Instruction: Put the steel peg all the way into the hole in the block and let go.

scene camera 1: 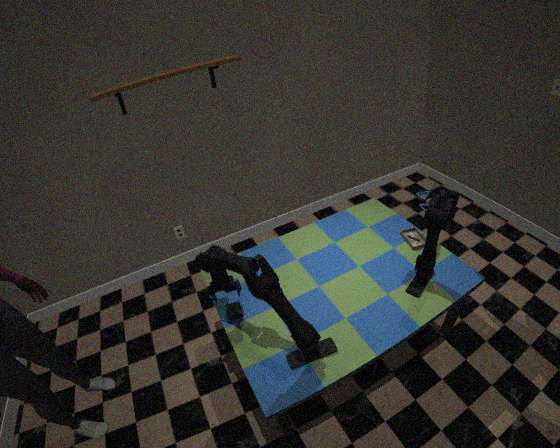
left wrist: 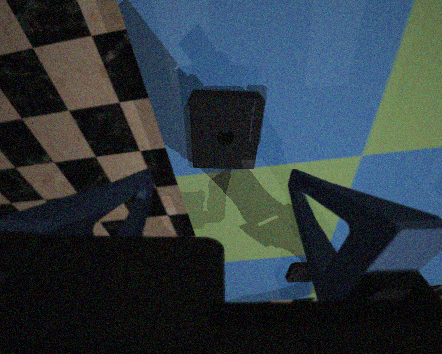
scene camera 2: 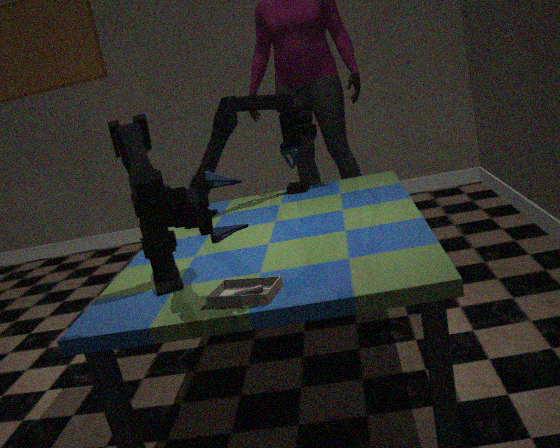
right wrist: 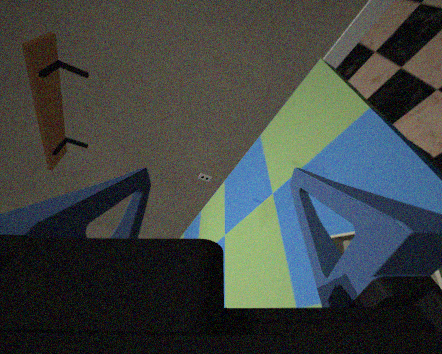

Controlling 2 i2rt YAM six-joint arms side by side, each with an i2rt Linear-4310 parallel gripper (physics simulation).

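Where they show: left gripper, fingertip midpoint: point(scene camera 1: 228, 299) point(left wrist: 221, 176) point(scene camera 2: 295, 166); right gripper, fingertip midpoint: point(scene camera 1: 418, 199) point(scene camera 2: 245, 202) point(right wrist: 220, 176); left arm's base, link origin: point(scene camera 1: 311, 353); right arm's base, link origin: point(scene camera 1: 420, 281) point(scene camera 2: 167, 281).
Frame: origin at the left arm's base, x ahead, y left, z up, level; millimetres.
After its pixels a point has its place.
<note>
The steel peg point(scene camera 1: 414, 238) @(y -789, x 375, z 12 mm) point(scene camera 2: 250, 290) @(y -795, x 393, z 15 mm) lies on its side in a shallow tray point(scene camera 1: 406, 240) @(y -738, x 384, z 12 mm) point(scene camera 2: 240, 302) @(y -841, x 379, z 8 mm). The dark block point(scene camera 1: 234, 311) @(y 241, x 316, z 31 mm) point(scene camera 2: 297, 188) @(y 207, x 337, z 19 mm) point(left wrist: 226, 112) @(y 241, x 357, z 31 mm) stands on the table near its edge, with its round hole point(left wrist: 226, 138) @(y 240, x 324, z 15 mm) facing up. My left gripper point(scene camera 1: 225, 289) @(y 247, x 336, z 101 mm) point(scene camera 2: 290, 156) @(y 247, x 336, z 101 mm) point(left wrist: 221, 176) @(y 247, x 336, z 101 mm) is open and empty above the block. My right gripper point(scene camera 1: 423, 200) @(y -826, x 435, z 225 mm) point(scene camera 2: 243, 203) @(y -826, x 435, z 225 mm) point(right wrist: 220, 176) @(y -826, x 435, z 225 mm) is open and empty, raised above table height and pointing sideways, away from the tray. In the right wrist view a part of the tray point(right wrist: 344, 234) @(y -772, x 454, z 25 mm) shows through a finger; the peg cannot be made out there.
The checkered table point(scene camera 1: 354, 295) @(y -296, x 193, z 0 mm) point(scene camera 2: 307, 250) @(y -516, x 481, z 0 mm) carries both arm bases. The left arm's base point(scene camera 1: 312, 353) @(y 7, x -30, z 56 mm) and the right arm's base point(scene camera 1: 419, 285) @(y -596, x 88, z 11 mm) stand toward one long edge. A person point(scene camera 2: 307, 45) stands beyond the table. A wooden wall shelf point(scene camera 1: 165, 76) hangs well above.
</note>
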